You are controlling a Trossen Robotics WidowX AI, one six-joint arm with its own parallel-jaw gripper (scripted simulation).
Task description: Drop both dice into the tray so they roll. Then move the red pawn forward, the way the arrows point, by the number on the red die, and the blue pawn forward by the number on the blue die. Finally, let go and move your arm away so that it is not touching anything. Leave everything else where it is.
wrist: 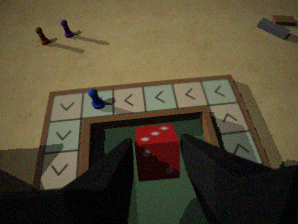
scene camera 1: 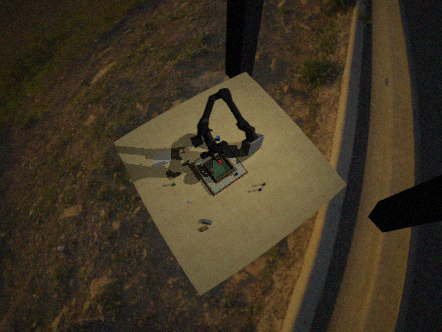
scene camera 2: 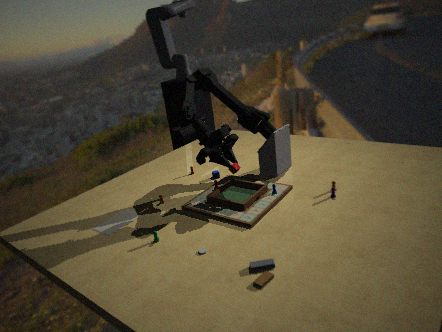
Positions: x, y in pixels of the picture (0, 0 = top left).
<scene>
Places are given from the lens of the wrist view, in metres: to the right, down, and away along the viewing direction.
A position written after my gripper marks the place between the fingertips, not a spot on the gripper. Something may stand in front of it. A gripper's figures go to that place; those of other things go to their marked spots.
my gripper (wrist: 156, 143): 0.00, 0.02, 0.11
corner arrow square (wrist: 60, 159): -0.11, 0.06, 0.22
</scene>
